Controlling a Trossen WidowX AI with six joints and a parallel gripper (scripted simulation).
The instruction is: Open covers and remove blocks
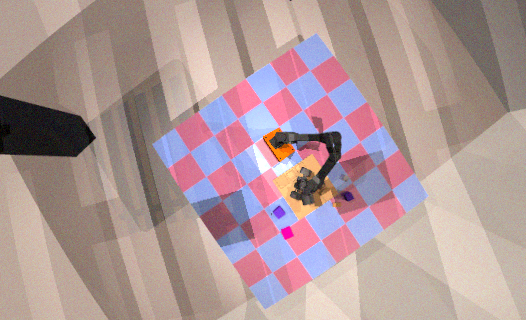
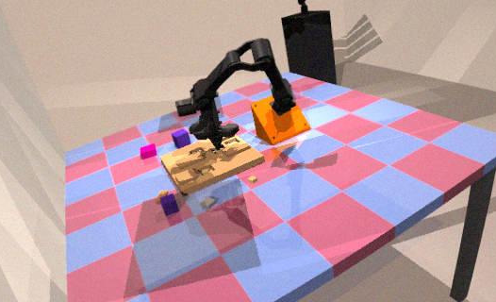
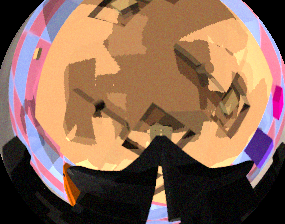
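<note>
The tan puzzle board is 5 cm ahead of my gripper tip and 1 cm to the left of it. The rest, counted from my gripper tip: magenta block (20 cm ahead, 25 cm to the right, 1 cm below); orange piece (27 cm ahead, 10 cm to the left, 1 cm below).
</note>
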